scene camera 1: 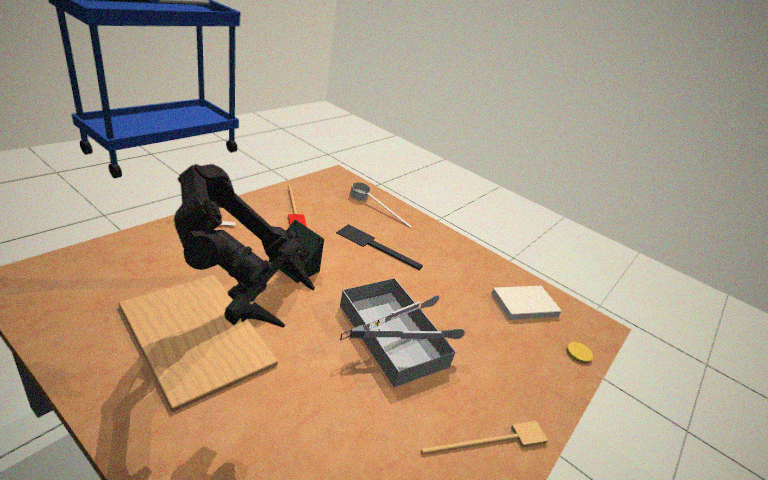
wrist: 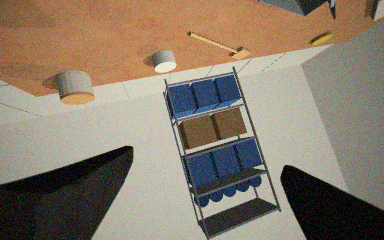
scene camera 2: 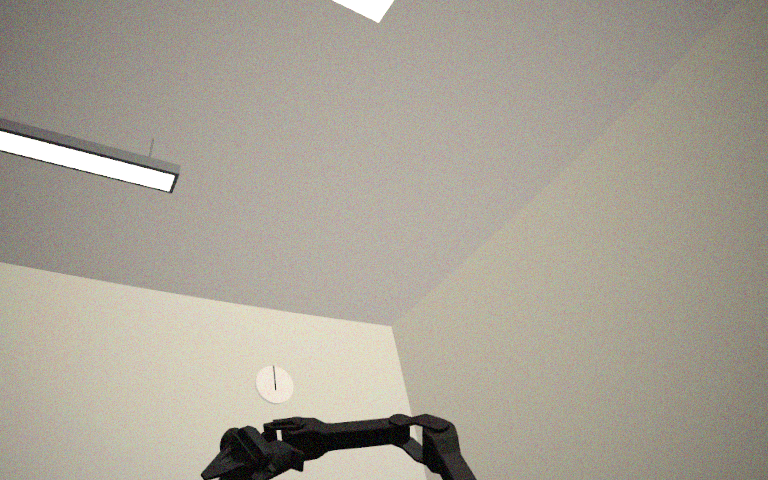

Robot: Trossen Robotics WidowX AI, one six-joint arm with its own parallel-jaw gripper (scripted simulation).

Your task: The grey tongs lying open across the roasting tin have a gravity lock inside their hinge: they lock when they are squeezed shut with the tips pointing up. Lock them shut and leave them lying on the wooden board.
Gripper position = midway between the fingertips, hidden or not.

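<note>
In scene camera 1 I see my gripper (scene camera 1: 299,307), open and holding nothing. That view also shows me a roasting tin (scene camera 1: 364,304), a black spatula (scene camera 1: 349,232), a white block (scene camera 1: 523,302) and a wooden board (scene camera 1: 193,351). The wrist view has my gripper (wrist: 207,162) as well, but the black spatula is out of frame in the wrist view. As for the white block, it is out of frame in scene camera 2.
</note>
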